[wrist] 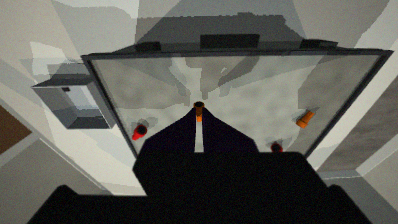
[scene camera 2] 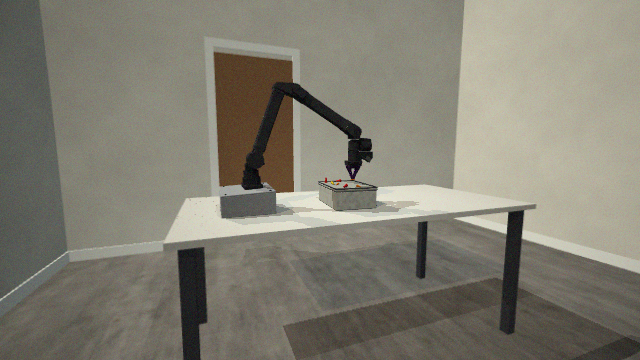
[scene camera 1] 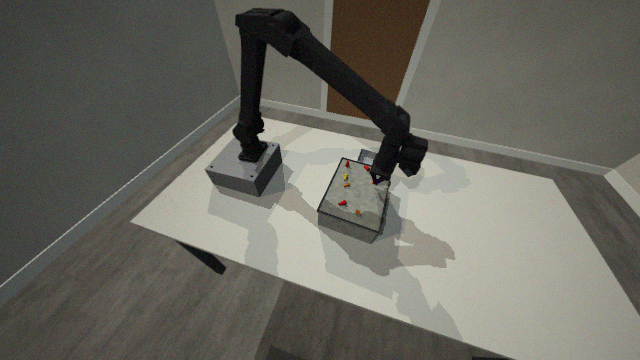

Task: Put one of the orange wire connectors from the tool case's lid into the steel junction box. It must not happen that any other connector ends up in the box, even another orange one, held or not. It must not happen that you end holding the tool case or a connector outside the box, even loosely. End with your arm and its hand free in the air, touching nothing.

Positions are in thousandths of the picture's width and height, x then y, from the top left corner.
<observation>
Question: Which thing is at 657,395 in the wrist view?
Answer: A tool case.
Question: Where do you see a tool case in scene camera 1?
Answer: At 579,554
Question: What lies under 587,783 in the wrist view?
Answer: My gripper.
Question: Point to a tool case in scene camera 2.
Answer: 546,551
</observation>
